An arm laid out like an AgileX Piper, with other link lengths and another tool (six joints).
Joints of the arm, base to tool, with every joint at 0 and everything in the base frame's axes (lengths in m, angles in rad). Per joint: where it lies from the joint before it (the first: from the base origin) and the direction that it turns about. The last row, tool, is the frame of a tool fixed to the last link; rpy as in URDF.
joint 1: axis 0 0 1 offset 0 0 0.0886
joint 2: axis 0 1 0 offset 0 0 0
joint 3: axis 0 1 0 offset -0.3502 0 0.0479
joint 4: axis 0.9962 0 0.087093 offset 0.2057 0 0.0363
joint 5: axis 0 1 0 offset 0 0 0
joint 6: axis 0.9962 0 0.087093 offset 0.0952 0 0.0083
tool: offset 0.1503 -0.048 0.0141 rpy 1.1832 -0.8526 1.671
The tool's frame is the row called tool.
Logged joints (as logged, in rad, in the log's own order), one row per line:
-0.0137, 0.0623, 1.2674, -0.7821, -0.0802, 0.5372
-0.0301, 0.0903, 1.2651, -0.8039, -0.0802, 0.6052
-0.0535, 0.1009, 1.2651, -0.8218, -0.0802, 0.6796
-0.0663, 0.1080, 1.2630, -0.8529, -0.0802, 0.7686
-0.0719, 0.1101, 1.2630, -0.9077, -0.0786, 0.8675
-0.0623, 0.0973, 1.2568, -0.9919, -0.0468, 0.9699
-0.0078, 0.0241, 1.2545, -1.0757, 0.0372, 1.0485
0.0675, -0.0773, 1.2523, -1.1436, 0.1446, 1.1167
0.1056, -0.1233, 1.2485, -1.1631, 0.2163, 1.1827
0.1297, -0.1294, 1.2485, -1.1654, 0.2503, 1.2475
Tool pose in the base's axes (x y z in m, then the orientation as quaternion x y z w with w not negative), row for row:
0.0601, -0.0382, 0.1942, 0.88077, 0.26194, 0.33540, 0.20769
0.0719, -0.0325, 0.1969, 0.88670, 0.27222, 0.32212, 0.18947
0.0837, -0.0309, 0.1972, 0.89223, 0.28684, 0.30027, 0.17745
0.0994, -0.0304, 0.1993, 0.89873, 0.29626, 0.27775, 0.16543
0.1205, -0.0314, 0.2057, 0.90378, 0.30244, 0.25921, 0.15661
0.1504, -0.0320, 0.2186, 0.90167, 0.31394, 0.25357, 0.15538
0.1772, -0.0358, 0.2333, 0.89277, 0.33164, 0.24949, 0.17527
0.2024, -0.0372, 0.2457, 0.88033, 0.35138, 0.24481, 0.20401
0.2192, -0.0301, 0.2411, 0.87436, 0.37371, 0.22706, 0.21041
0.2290, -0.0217, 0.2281, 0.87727, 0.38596, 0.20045, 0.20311
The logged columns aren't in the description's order. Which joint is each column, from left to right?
Columns, left to right: joint 6, joint 4, joint 5, joint 3, joint 1, joint 2.
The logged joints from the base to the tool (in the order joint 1, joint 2, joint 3, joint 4, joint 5, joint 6), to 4 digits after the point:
-0.0802, 0.5372, -0.7821, 0.0623, 1.2674, -0.0137
-0.0802, 0.6052, -0.8039, 0.0903, 1.2651, -0.0301
-0.0802, 0.6796, -0.8218, 0.1009, 1.2651, -0.0535
-0.0802, 0.7686, -0.8529, 0.1080, 1.2630, -0.0663
-0.0786, 0.8675, -0.9077, 0.1101, 1.2630, -0.0719
-0.0468, 0.9699, -0.9919, 0.0973, 1.2568, -0.0623
0.0372, 1.0485, -1.0757, 0.0241, 1.2545, -0.0078
0.1446, 1.1167, -1.1436, -0.0773, 1.2523, 0.0675
0.2163, 1.1827, -1.1631, -0.1233, 1.2485, 0.1056
0.2503, 1.2475, -1.1654, -0.1294, 1.2485, 0.1297

